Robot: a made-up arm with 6 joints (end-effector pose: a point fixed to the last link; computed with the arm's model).
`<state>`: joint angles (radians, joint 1 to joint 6).
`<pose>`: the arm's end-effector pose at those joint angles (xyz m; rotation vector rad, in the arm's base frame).
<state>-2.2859 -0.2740 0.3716 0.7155 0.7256 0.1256</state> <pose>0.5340 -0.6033 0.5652 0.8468 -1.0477 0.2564</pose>
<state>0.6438 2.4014 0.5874 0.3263 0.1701 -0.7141</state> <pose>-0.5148 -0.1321 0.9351 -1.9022 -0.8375 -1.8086</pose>
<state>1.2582 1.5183 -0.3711 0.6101 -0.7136 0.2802</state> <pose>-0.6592 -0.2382 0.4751 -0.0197 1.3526 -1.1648</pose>
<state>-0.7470 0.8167 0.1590 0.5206 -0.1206 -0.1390</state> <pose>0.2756 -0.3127 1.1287 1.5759 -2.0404 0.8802</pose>
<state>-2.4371 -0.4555 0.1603 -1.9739 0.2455 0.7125</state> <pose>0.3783 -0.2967 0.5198 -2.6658 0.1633 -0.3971</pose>
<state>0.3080 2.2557 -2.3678 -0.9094 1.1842 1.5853</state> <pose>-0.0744 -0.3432 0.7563 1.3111 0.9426 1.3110</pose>
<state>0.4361 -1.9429 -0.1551 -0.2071 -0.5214 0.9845</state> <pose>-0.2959 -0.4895 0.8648 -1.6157 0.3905 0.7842</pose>
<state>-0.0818 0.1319 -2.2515 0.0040 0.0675 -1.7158</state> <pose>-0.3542 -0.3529 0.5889 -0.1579 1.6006 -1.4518</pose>
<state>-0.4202 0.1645 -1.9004 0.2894 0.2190 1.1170</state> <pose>-0.1073 -0.4008 0.9117 1.9255 0.9772 -0.0835</pose>
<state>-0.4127 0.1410 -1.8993 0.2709 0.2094 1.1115</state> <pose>-0.1136 -0.3957 0.9133 1.9374 0.9461 -0.1153</pose>
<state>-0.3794 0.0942 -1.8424 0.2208 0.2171 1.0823</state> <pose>-0.1286 -0.3891 0.9152 1.9160 0.9023 -0.2355</pose>
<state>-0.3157 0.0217 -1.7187 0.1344 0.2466 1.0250</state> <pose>-0.1544 -0.3819 0.9151 1.8547 0.8456 -0.4593</pose>
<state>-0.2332 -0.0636 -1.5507 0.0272 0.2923 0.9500</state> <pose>-0.1882 -0.3766 0.9107 1.7642 0.7892 -0.7464</pose>
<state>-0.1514 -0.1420 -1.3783 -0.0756 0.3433 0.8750</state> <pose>-0.2240 -0.3746 0.9038 1.6628 0.7527 -1.0289</pose>
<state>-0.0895 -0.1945 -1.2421 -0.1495 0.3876 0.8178</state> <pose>-0.2529 -0.3758 0.8983 1.5709 0.7455 -1.2380</pose>
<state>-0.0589 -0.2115 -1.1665 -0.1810 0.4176 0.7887</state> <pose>-0.2680 -0.3801 0.8965 1.5051 0.7607 -1.3363</pose>
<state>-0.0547 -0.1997 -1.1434 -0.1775 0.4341 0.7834</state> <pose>-0.2701 -0.3866 0.8975 1.4668 0.7863 -1.3424</pose>
